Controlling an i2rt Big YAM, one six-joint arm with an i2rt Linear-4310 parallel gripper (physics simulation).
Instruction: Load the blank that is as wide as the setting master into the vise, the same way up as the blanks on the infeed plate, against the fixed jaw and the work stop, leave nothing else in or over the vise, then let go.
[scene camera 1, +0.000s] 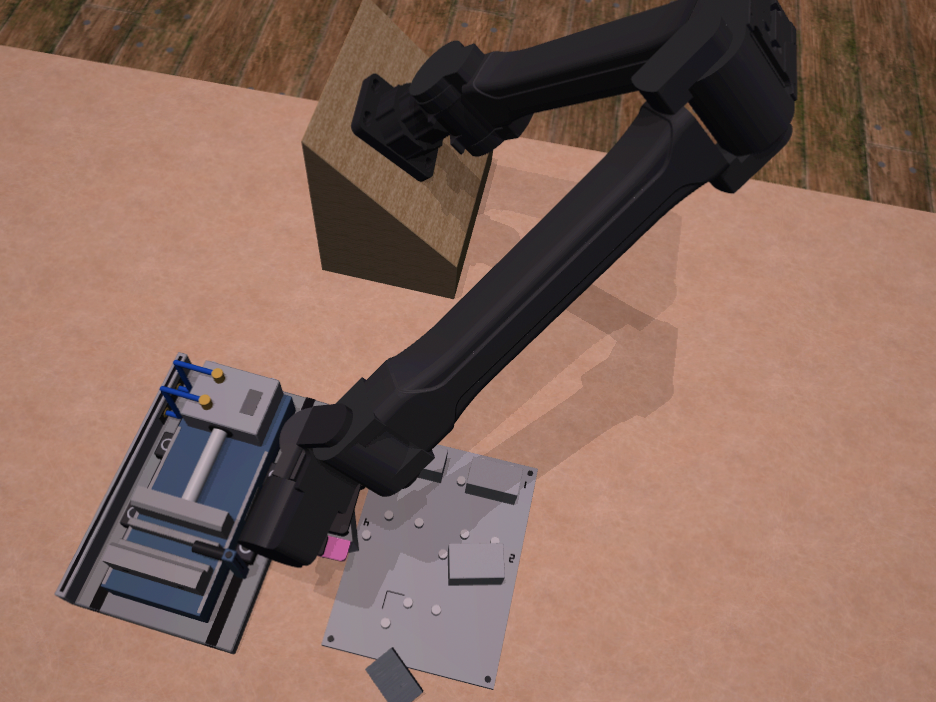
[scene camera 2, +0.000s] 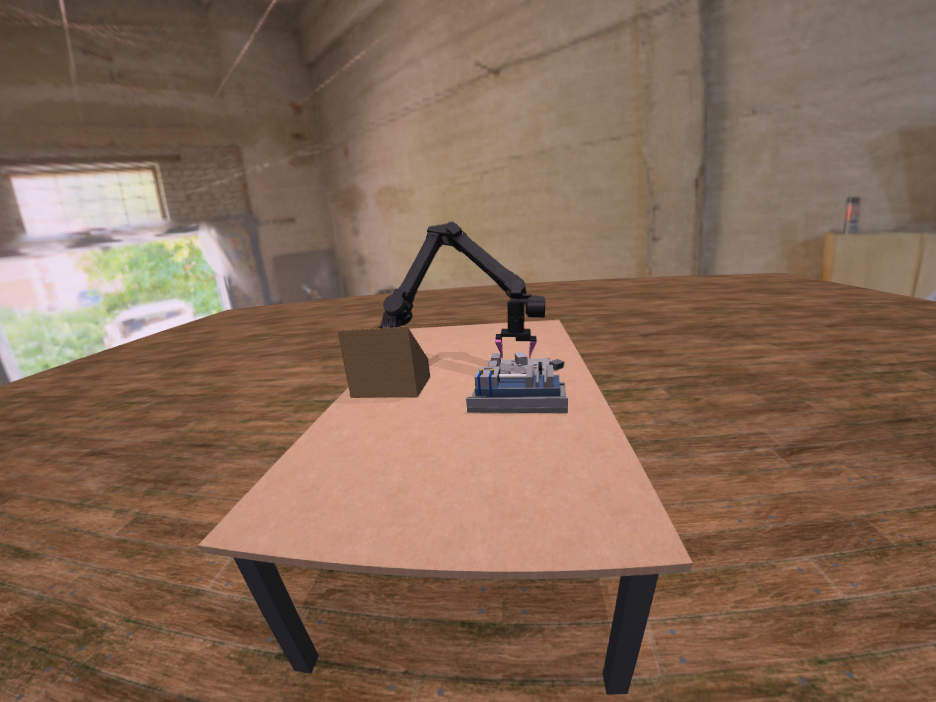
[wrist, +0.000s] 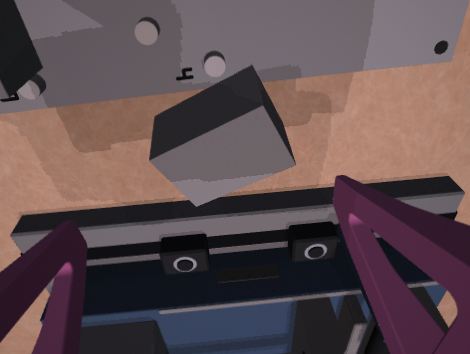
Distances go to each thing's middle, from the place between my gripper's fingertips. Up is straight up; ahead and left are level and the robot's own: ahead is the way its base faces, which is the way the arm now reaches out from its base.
I see my gripper 20 mm short of the infeed plate (scene camera 1: 464, 642), 110 mm to the right of it and 80 mm above it.
